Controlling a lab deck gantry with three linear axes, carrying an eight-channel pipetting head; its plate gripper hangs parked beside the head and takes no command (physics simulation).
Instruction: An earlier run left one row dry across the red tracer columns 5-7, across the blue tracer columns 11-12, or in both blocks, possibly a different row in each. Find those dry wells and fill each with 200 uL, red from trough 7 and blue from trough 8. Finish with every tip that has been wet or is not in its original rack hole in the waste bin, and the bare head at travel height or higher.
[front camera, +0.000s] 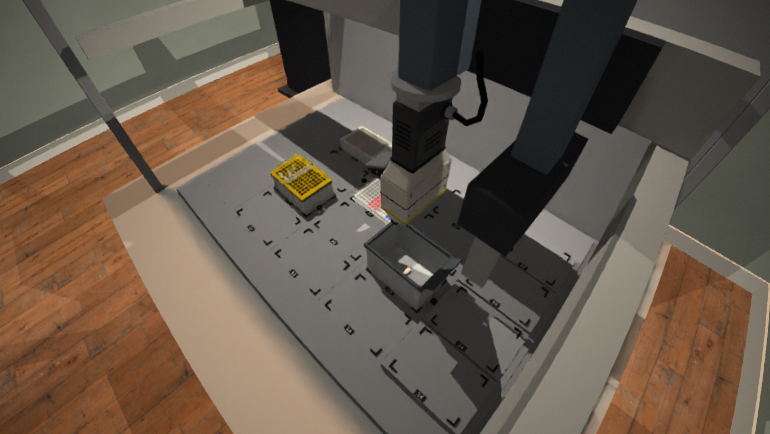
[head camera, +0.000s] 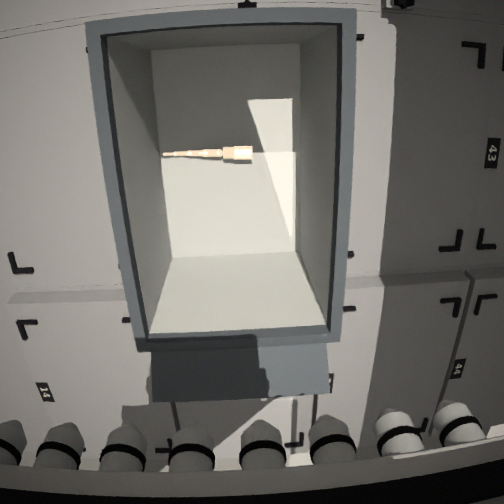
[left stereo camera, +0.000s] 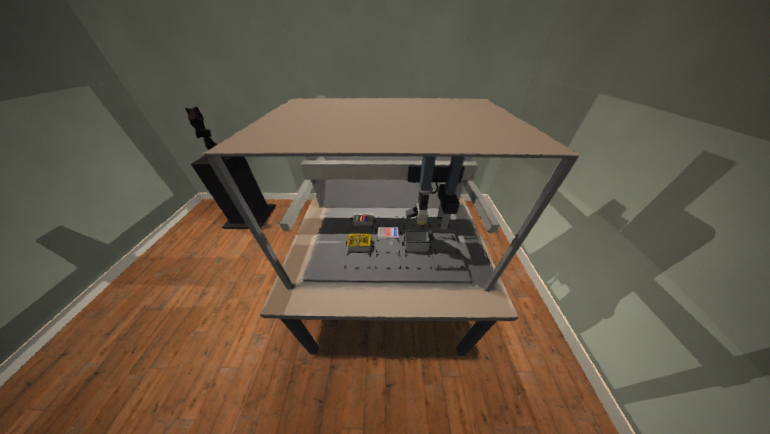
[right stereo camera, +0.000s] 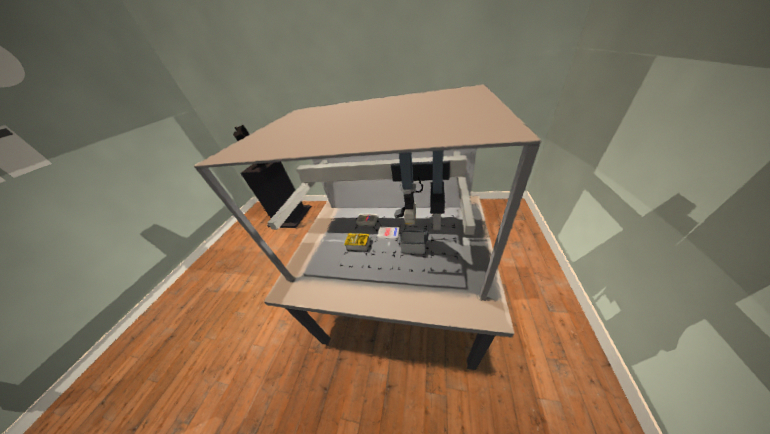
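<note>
The pipetting head (front camera: 414, 186) is raised behind the grey waste bin (front camera: 387, 272) (head camera: 320, 150) (left stereo camera: 416, 243) (right stereo camera: 413, 245). Its nozzles (head camera: 262, 445) show bare along the bottom of the head camera view. One tip (head camera: 237, 154) (front camera: 407, 270) lies flat in the bin. The white well plate (front camera: 366, 192) (left stereo camera: 387, 232) (right stereo camera: 388, 232), with red and blue wells, is partly hidden by the head in the front view; single wells cannot be read. The yellow tip rack (front camera: 312, 186) (left stereo camera: 359, 241) (right stereo camera: 356, 241) has some empty holes. The parked plate gripper (front camera: 481, 269) hangs beside the head, its finger opening unclear.
The trough reservoir (front camera: 358, 144) (left stereo camera: 363, 219) (right stereo camera: 367, 219) stands at the back left, behind the tip rack. Dark corner marks and numbered labels lie on the grey deck (front camera: 323, 328). A frame post (front camera: 107, 115) stands at the left. The black gripper carriage (front camera: 512, 199) is right of the head.
</note>
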